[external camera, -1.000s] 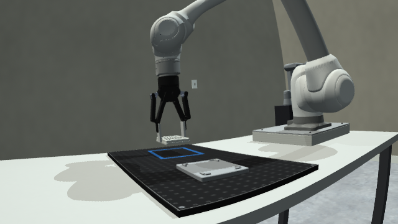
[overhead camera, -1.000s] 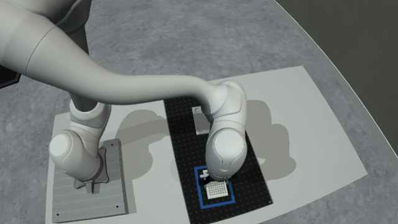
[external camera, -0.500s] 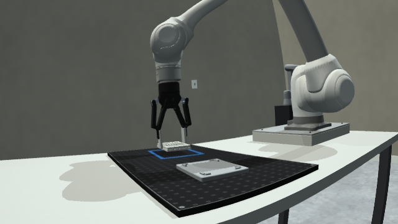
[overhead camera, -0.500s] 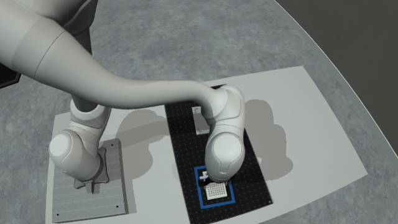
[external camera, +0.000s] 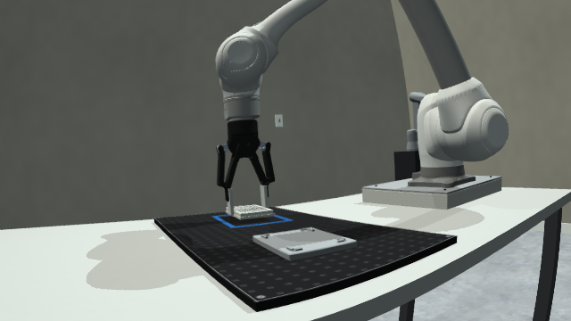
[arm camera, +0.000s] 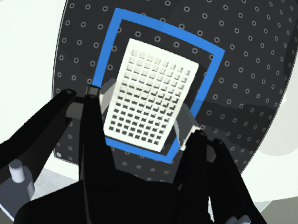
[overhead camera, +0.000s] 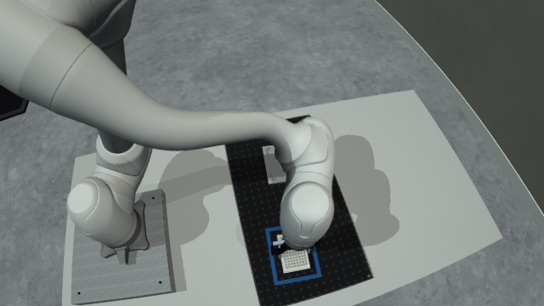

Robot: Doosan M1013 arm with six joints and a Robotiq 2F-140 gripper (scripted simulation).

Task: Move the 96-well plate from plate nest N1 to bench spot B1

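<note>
My gripper is now 2 cm above the white 96-well plate. Also, from my hand: grey plate nest N1: 6 cm ahead, 33 cm to the left, 4 cm below.
</note>
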